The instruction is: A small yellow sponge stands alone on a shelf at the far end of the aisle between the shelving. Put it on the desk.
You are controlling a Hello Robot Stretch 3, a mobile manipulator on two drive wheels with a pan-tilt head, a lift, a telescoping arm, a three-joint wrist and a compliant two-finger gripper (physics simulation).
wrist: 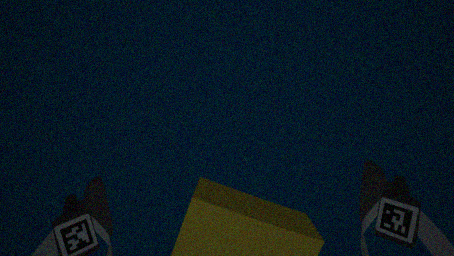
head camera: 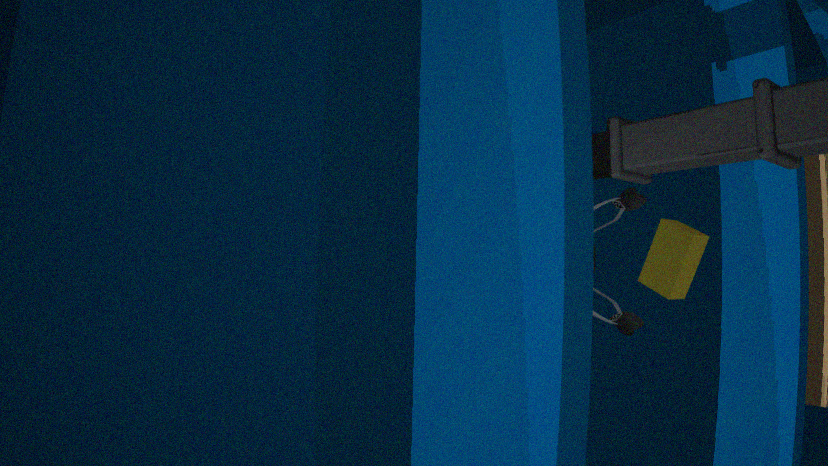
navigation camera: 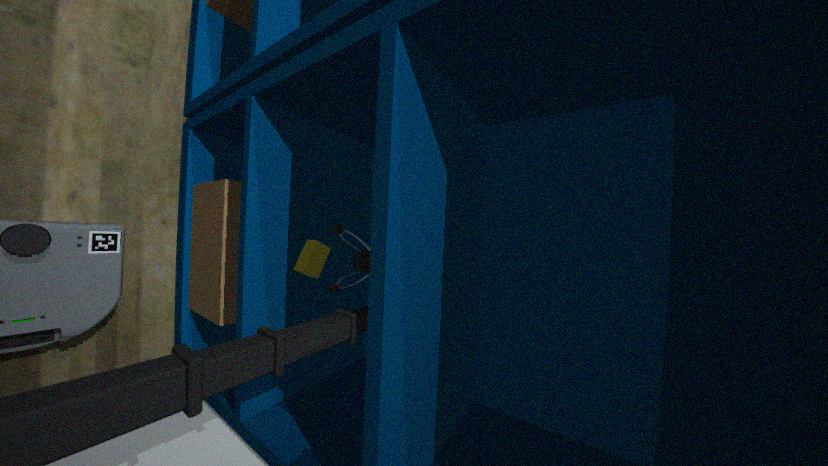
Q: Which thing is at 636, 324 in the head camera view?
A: My gripper.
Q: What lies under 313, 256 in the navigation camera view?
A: A small yellow sponge.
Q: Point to my gripper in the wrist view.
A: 233, 191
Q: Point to my gripper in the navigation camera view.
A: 329, 257
